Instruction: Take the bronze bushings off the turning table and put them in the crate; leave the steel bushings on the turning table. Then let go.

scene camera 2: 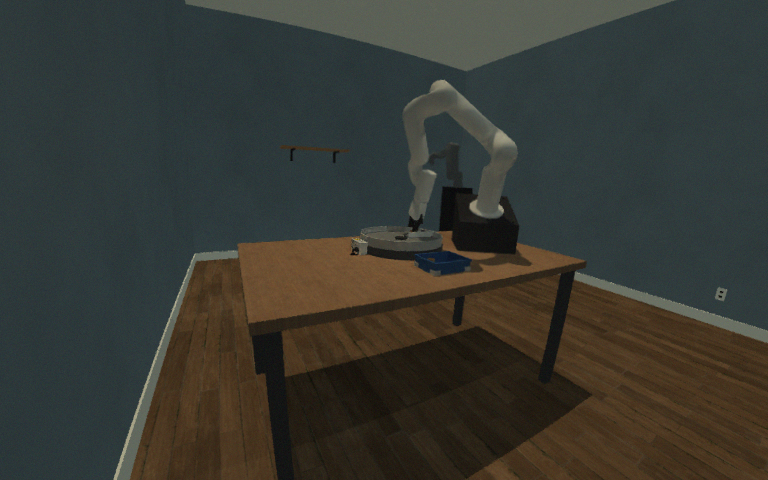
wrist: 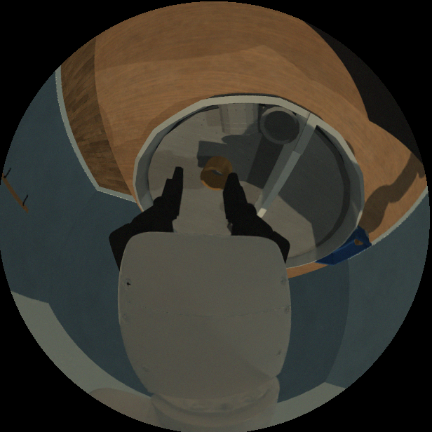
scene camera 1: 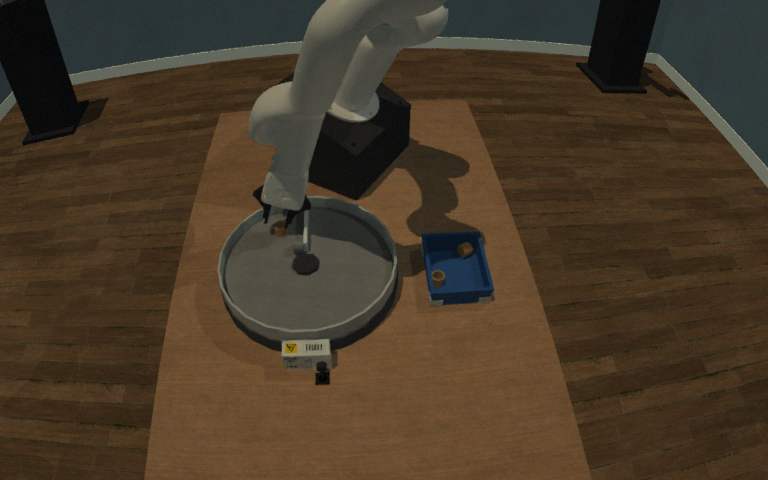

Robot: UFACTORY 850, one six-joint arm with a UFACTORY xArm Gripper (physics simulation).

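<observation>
A bronze bushing (scene camera 1: 280, 229) (wrist: 211, 181) lies on the turning table (scene camera 1: 339, 294) (scene camera 2: 396, 245) (wrist: 295, 215) near its back-left rim. My gripper (scene camera 1: 276, 223) (scene camera 2: 415, 228) (wrist: 204, 179) is partly open and empty, with its fingertips low over this bushing, which shows nearer the right finger in the wrist view. A pale steel bushing (wrist: 240, 119) and a dark round piece (wrist: 264, 123), which looks like another steel bushing in shadow, stand beyond it; the arm hides them in scene camera 1. The blue crate (scene camera 1: 459, 296) (scene camera 2: 447, 266) (wrist: 344, 253) holds two bronze bushings, one (scene camera 1: 464, 249) at the back right, one (scene camera 1: 438, 278) at the front left.
A thin upright divider (scene camera 1: 306, 232) (wrist: 284, 172) runs from the back rim toward the dark hub (scene camera 1: 305, 263), close beside my gripper. A raised rim surrounds the turning table. A white box (scene camera 1: 305, 355) (scene camera 2: 361, 246) stands at its front. The black robot base (scene camera 1: 362, 169) (scene camera 2: 484, 234) stands behind.
</observation>
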